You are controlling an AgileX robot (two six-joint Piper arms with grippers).
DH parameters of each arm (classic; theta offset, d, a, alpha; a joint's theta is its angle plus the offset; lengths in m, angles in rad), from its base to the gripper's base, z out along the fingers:
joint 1: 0 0.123 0 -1.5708
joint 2: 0.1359 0 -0.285 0
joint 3: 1.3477 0 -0.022 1.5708
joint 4: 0 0.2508 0 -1.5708
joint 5: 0 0 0.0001 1.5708
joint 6: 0 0.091 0 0
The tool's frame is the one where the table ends.
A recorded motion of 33 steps. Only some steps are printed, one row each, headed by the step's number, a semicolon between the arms.
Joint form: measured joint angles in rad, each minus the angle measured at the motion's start. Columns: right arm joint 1, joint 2, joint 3, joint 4, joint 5, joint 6; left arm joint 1, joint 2, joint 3, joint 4, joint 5, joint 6.
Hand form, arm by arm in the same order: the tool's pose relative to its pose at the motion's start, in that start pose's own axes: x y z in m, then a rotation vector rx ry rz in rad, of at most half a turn. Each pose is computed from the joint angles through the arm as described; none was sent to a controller.
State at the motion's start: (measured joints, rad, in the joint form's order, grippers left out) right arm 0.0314 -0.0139 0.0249 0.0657 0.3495 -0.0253; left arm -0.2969 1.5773 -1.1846 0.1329 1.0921 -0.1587
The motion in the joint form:
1: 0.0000 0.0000 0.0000 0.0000 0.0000 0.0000; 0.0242 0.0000 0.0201 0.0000 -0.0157 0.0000
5: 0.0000 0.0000 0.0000 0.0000 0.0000 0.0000; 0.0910 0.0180 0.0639 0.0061 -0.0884 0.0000
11: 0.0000 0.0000 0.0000 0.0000 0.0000 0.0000; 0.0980 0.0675 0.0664 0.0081 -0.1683 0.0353
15: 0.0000 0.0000 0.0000 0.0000 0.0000 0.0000; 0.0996 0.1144 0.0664 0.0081 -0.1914 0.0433
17: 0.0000 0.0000 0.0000 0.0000 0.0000 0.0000; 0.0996 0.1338 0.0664 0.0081 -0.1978 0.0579
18: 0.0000 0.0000 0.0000 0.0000 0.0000 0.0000; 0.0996 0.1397 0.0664 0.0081 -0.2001 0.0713
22: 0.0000 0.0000 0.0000 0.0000 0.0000 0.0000; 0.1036 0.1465 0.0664 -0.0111 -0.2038 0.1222
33: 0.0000 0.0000 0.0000 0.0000 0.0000 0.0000; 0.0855 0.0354 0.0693 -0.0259 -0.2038 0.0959
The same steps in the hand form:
1: 0.0000 0.0000 0.0000 0.0000 0.0000 0.0000; 0.0021 0.0068 0.0054 -0.0039 0.0067 -0.0213
5: 0.0000 0.0000 0.0000 0.0000 0.0000 0.0000; 0.0029 0.0252 0.0230 -0.0158 0.0019 -0.0762
11: 0.0000 0.0000 0.0000 0.0000 0.0000 0.0000; -0.0063 0.0253 0.0397 -0.0118 -0.0251 -0.0405
15: 0.0000 0.0000 0.0000 0.0000 0.0000 0.0000; -0.0100 0.0241 0.0551 -0.0105 -0.0012 -0.0289
17: 0.0000 0.0000 0.0000 0.0000 0.0000 0.0000; -0.0111 0.0234 0.0615 -0.0100 0.0118 -0.0123
18: 0.0000 0.0000 0.0000 0.0000 0.0000 0.0000; -0.0114 0.0231 0.0635 -0.0098 0.0154 0.0018
22: 0.0000 0.0000 0.0000 0.0000 0.0000 0.0000; -0.0117 0.0228 0.0659 0.0051 0.0200 0.0372
33: 0.0000 0.0000 0.0000 0.0000 0.0000 0.0000; -0.0072 0.0197 0.0293 0.0198 -0.0885 0.0092

